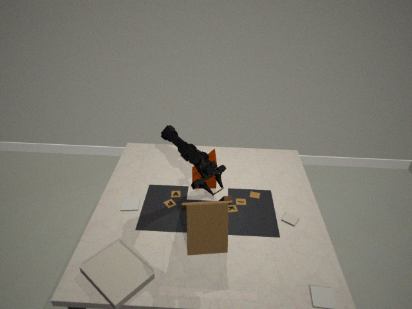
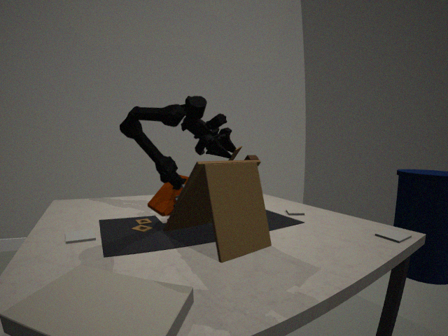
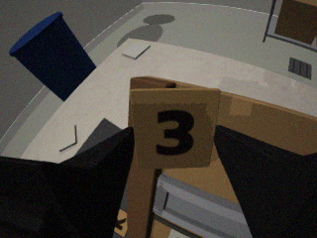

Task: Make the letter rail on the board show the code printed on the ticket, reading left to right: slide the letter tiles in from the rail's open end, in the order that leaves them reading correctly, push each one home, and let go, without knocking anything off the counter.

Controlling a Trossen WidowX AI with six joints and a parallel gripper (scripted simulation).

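The white ticket is 190 mm below my gripper tip, 110 mm behind it and 50 mm to the right of it. Also, from my gripper tip: tile marked p (280 mm below, 240 mm to the right, 240 mm behind); dark mat (280 mm below, 220 mm behind, 10 mm to the right); tan tile marked 3 (right at my gripper tip).
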